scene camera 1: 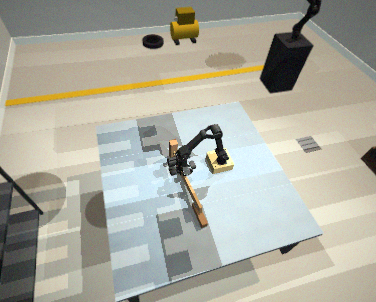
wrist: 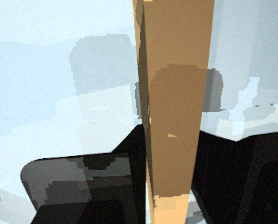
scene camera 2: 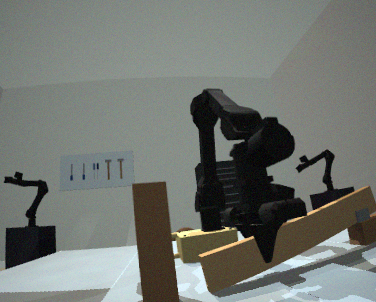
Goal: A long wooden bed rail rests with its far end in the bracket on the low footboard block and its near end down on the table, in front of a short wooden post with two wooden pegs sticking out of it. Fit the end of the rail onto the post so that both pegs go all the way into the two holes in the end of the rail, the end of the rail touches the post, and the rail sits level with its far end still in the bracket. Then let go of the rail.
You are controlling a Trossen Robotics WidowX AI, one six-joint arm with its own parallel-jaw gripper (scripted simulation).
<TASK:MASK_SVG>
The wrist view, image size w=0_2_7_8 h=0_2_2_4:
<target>my gripper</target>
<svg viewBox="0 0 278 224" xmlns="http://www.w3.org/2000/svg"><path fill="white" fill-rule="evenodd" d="M200 130L191 191L197 200L196 202L206 223L278 224L278 132L251 135L242 140L233 141ZM143 124L138 124L109 153L41 158L32 160L22 167L20 179L37 212L31 224L146 224L147 156Z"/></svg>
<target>wooden bed rail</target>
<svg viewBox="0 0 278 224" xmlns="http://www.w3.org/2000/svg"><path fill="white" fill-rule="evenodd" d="M132 0L141 117L146 142L146 179L151 216L150 223L184 224L195 167L207 83L206 76L210 55L215 0Z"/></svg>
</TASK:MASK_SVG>
